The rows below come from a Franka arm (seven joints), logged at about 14 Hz.
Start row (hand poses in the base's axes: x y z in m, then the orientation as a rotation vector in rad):
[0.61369 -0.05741 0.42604 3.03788 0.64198 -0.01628]
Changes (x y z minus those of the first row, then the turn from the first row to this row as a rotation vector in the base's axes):
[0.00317 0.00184 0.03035 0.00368 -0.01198 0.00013]
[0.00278 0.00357 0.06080 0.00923 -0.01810 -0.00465]
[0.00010 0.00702 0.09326 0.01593 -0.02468 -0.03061]
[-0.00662 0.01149 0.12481 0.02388 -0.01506 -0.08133]
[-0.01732 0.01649 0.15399 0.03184 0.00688 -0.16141]
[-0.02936 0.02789 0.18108 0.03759 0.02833 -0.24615]
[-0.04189 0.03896 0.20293 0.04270 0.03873 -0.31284]
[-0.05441 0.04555 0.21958 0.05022 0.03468 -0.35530]
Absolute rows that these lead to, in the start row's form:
[0.61686 -0.05557 0.45639 3.03905 0.64208 0.00310]
[0.61647 -0.05384 0.48684 3.04468 0.63550 0.01407]
[0.61379 -0.05039 0.51930 3.05787 0.59676 0.02554]
[0.60707 -0.04592 0.55085 3.08196 0.52104 0.01204]
[0.59637 -0.04092 0.58003 3.11291 0.39956 -0.02126]
[0.58433 -0.02952 0.60712 -3.12216 -0.26758 0.05451]
[0.57180 -0.01845 0.62897 -3.12145 -0.16323 0.07033]
[0.55928 -0.01186 0.64562 -3.11760 -0.09665 0.06270]

